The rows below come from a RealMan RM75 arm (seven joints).
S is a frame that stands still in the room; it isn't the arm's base.
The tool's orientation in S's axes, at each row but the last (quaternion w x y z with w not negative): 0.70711 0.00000 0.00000 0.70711; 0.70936 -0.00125 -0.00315 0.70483; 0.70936 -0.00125 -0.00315 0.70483; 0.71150 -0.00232 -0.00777 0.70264; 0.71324 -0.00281 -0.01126 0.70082; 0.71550 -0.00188 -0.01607 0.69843
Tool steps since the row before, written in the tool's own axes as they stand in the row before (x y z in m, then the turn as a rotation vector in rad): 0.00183 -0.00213 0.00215 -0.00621 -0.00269 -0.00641; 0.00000 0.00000 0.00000 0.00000 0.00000 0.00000; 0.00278 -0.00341 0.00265 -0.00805 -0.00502 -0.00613; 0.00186 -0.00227 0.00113 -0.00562 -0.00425 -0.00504; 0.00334 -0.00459 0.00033 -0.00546 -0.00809 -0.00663; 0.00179 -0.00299 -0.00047 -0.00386 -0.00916 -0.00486
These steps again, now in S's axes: 0.00213 0.00183 0.00215 0.00269 -0.00621 -0.00641; 0.00000 0.00000 0.00000 0.00000 0.00000 0.00000; 0.00341 0.00275 0.00268 0.00501 -0.00807 -0.00612; 0.00228 0.00182 0.00118 0.00425 -0.00563 -0.00502; 0.00464 0.00325 0.00046 0.00812 -0.00552 -0.00653; 0.00304 0.00173 -0.00036 0.00919 -0.00399 -0.00471
